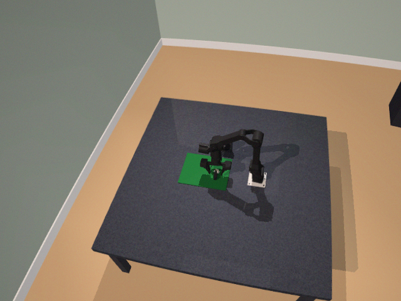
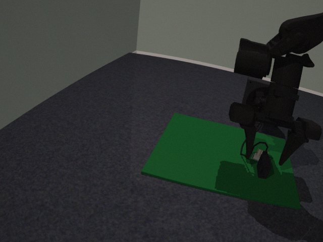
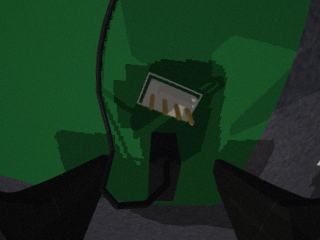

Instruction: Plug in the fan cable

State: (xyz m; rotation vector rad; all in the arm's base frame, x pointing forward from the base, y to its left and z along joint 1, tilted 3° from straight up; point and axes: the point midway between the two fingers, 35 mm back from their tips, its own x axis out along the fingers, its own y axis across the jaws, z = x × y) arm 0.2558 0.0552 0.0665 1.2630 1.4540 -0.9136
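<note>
My gripper tip is 4 cm to the left of the white four-pin header and 2 cm above it. Also, from my gripper tip: green board: 8 cm ahead, 2 cm to the right, 4 cm below; black fan: 2 cm ahead, 22 cm to the right, 3 cm above; black plug: 1 cm to the left.
</note>
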